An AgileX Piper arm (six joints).
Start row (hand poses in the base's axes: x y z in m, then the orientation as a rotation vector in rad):
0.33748 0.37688 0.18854 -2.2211 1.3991 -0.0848
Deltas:
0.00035 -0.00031 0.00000 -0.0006 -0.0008 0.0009
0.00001 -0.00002 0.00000 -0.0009 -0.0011 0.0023
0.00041 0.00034 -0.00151 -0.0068 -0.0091 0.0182
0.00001 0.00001 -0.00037 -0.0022 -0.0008 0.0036
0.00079 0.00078 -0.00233 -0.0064 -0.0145 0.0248
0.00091 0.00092 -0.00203 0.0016 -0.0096 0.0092
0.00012 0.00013 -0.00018 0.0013 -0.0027 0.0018
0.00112 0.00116 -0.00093 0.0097 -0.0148 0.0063
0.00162 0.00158 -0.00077 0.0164 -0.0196 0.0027
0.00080 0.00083 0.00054 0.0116 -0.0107 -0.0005
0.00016 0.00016 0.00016 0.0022 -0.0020 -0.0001
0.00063 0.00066 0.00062 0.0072 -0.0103 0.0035
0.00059 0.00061 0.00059 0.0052 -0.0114 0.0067
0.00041 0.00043 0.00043 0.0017 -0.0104 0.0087
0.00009 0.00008 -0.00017 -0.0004 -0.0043 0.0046
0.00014 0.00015 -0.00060 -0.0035 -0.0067 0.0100
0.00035 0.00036 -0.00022 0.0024 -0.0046 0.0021
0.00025 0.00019 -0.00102 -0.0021 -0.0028 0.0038
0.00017 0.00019 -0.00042 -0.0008 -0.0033 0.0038
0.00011 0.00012 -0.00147 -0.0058 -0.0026 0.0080
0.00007 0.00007 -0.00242 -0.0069 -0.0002 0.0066
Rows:
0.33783 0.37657 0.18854 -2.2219 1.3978 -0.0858
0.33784 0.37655 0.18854 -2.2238 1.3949 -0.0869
0.33825 0.37689 0.18703 -2.2385 1.3713 -0.0955
0.33826 0.37690 0.18666 -2.2424 1.3673 -0.0967
0.33905 0.37768 0.18433 -2.2590 1.3331 -0.1087
0.33996 0.37860 0.18230 -2.2603 1.3173 -0.1151
0.34008 0.37873 0.18212 -2.2594 1.3136 -0.1166
0.34120 0.37989 0.18119 -2.2502 1.2966 -0.1242
0.34282 0.38147 0.18042 -2.2315 1.2798 -0.1338
0.34362 0.38230 0.18096 -2.2178 1.2724 -0.1380
0.34378 0.38246 0.18112 -2.2152 1.2710 -0.1388
0.34441 0.38312 0.18174 -2.2078 1.2601 -0.1439
0.34500 0.38373 0.18233 -2.2036 1.2455 -0.1502
0.34541 0.38416 0.18276 -2.2038 1.2298 -0.1569
0.34550 0.38424 0.18259 -2.2054 1.2224 -0.1600
0.34564 0.38439 0.18199 -2.2119 1.2081 -0.1655
0.34599 0.38475 0.18177 -2.2095 1.2029 -0.1681
0.34624 0.38494 0.18075 -2.2125 1.1975 -0.1709
0.34641 0.38513 0.18033 -2.2142 1.1916 -0.1734
0.34652 0.38525 0.17886 -2.2228 1.1821 -0.1766
0.34659 0.38532 0.17644 -2.2324 1.1756 -0.1785

